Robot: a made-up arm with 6 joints.
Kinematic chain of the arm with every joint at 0, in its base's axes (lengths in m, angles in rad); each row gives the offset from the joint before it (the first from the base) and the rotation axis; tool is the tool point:
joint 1: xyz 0 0 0.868 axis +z
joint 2: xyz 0.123 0 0 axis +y
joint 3: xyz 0 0 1.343 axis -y
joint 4: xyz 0 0 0.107 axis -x
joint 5: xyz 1.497 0 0 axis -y
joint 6: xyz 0.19 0 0 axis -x
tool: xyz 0 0 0
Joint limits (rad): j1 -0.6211..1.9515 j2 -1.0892..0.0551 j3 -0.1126..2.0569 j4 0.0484..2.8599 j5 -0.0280..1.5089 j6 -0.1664..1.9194
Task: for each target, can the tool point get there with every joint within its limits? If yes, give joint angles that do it. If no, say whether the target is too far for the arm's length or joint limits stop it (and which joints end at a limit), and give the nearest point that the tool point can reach.
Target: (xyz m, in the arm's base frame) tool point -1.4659 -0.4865 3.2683
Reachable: yes | joints 0.3621 -0.6100 1.3890 0.3630 1.2629 1.3769
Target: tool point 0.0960 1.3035 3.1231
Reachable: yes | joints 1.3857 -0.1146 0.4434 1.7724 0.8978 1.1632
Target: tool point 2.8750 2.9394 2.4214
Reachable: no: too far | nearest point 1.3183 1.3478 2.3006 | short by 2.230 m
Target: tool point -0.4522 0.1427 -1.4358
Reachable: no: joint limits stop it (at a limit: joint 2, joint 3, joint 4, joint 5) | nearest point -2.4553 0.7748 1.1869 | short by 3.360 m
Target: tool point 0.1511 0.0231 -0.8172
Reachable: no: joint limits stop it (at a limit: joint 2, joint 3, joint 4, joint 5) | nearest point 1.6536 0.2528 1.8830 | short by 3.099 m
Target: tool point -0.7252 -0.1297 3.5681
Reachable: yes | joints 0.2619 -0.5546 0.9315 0.3445 1.3418 1.3136
